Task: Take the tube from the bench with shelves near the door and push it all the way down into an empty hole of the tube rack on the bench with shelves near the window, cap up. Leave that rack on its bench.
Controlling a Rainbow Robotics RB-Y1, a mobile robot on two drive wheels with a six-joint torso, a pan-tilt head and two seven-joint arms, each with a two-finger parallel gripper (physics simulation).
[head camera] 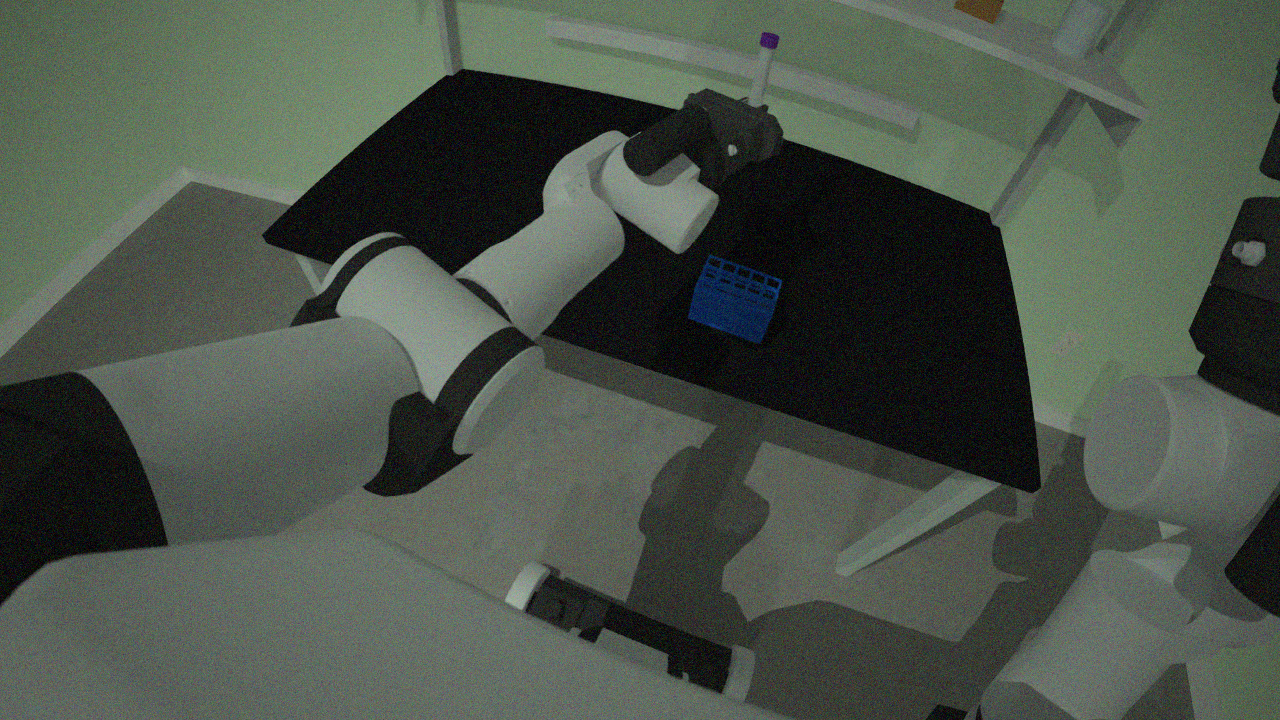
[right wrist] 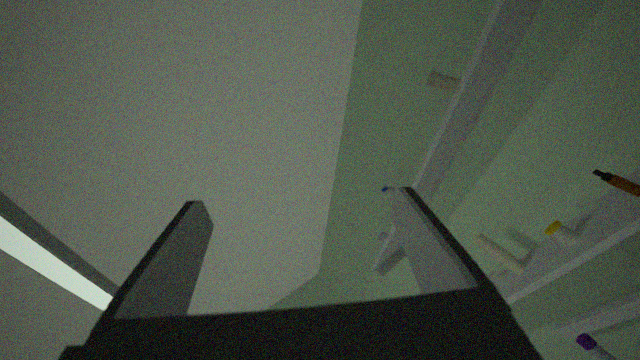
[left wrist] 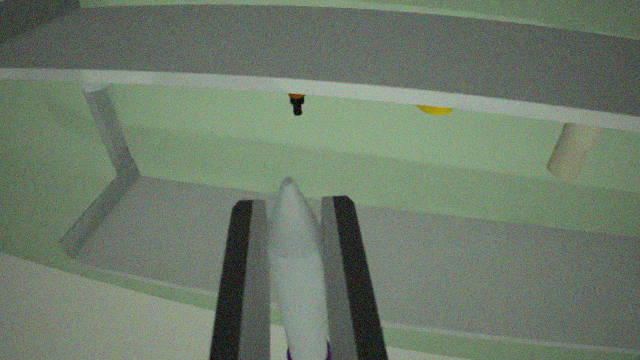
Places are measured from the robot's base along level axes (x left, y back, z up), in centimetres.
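Pixels of known places: left gripper, between the fingertips: (head camera: 755, 107) (left wrist: 294, 218); right gripper, between the fingertips: (right wrist: 302, 206).
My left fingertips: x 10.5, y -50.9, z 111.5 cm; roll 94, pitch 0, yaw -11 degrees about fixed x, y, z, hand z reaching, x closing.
For each thing: its top centre in the pictures, then the offset to it from my left fingertips. "spot": a spot on its surface instead. Level surfaces: height alone.
- white tube, centre of its top: (head camera: 771, 35) (right wrist: 581, 338) dz +10.0, dx +0.2, dy +0.4 cm
- purple cap, centre of its top: (head camera: 770, 35) (right wrist: 581, 337) dz +10.0, dx +0.3, dy +0.1 cm
- black bench top, height of its surface: dz -35.2 cm
- blue tube rack, centre of its top: (head camera: 740, 283) dz -27.7, dx -4.9, dy +3.3 cm
- shelf, height of its surface: dz +10.5 cm
- orange box, a spot on its surface: (head camera: 979, 8) spot: dz +12.1, dx -29.0, dy -44.2 cm
- pale container, a spot on its surface: (head camera: 1081, 28) spot: dz +15.3, dx -47.0, dy -45.2 cm
- yellow-capped bottle, a spot on its surface: (right wrist: 554, 228) spot: dz +16.0, dx +10.5, dy -37.4 cm
- orange bottle, a spot on its surface: (right wrist: 622, 185) spot: dz +14.1, dx -7.8, dy -39.1 cm
A white tube (head camera: 762, 78) (left wrist: 301, 280) with a purple cap (head camera: 768, 40) (right wrist: 586, 341) is held by my left gripper (left wrist: 294, 218), which is shut on it. In the head camera the tube stands nearly upright, cap up, above the far edge of the black bench top (head camera: 904, 268). The blue tube rack (head camera: 735, 300) stands on that bench top, nearer the front edge and below the gripper in the picture; its visible top holes look empty. My right gripper (right wrist: 302, 206) is open and empty, pointing up at the ceiling and shelves.
Shelves run above the back of the bench; the head camera shows a shelf (head camera: 1011, 49) with an orange box (head camera: 979, 8) and a pale container (head camera: 1081, 28). In the right wrist view a yellow-capped bottle (right wrist: 554, 228) and an orange bottle (right wrist: 622, 185) stand on shelving.
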